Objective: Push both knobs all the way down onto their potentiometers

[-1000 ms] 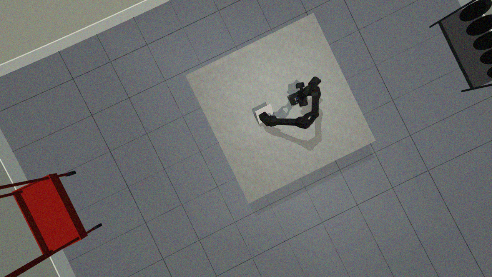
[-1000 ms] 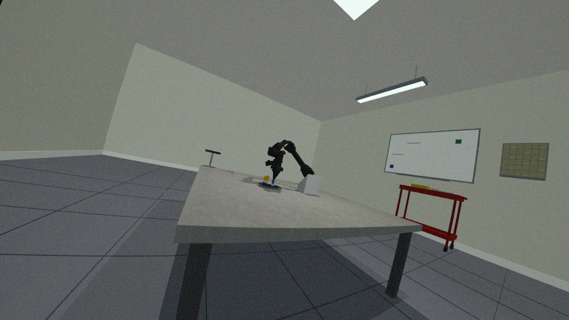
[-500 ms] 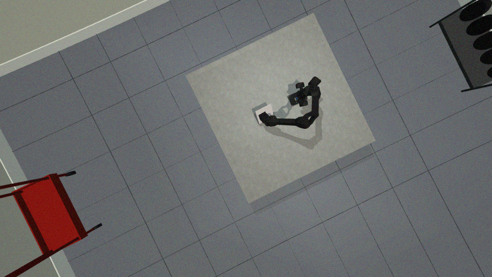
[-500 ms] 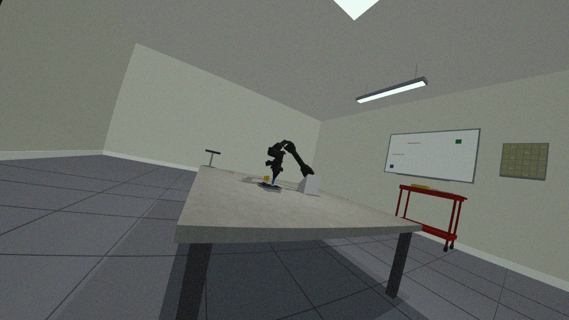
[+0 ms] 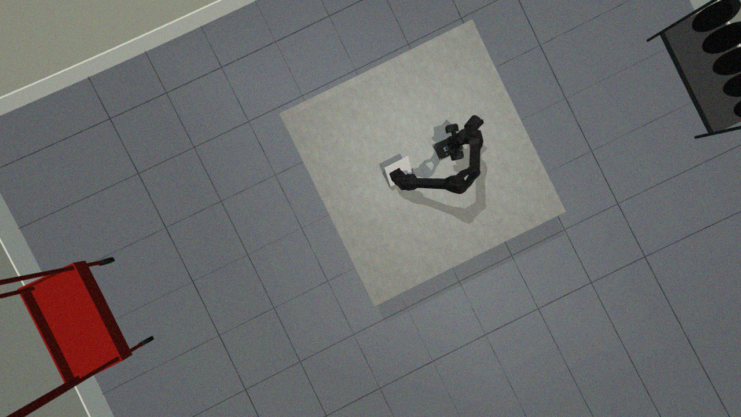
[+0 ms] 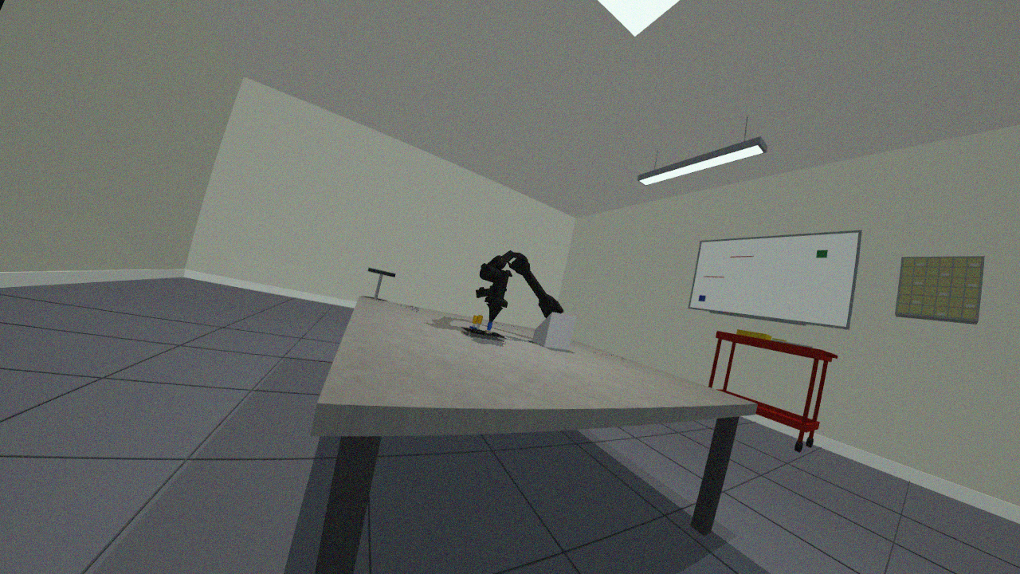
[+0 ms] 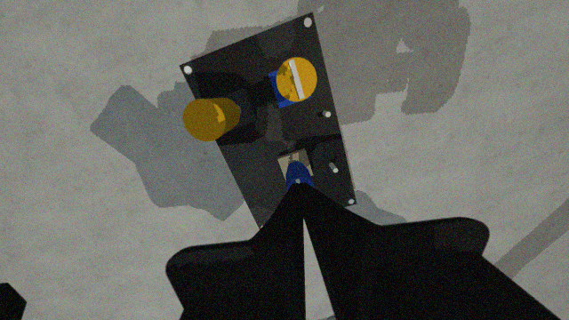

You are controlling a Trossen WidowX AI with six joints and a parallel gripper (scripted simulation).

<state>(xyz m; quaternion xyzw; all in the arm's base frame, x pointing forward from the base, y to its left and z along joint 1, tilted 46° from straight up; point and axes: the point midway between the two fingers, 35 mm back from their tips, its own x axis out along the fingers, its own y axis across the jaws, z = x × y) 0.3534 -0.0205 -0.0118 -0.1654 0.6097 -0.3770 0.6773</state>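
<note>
The blue knob is 1 cm below my gripper tip.
</note>
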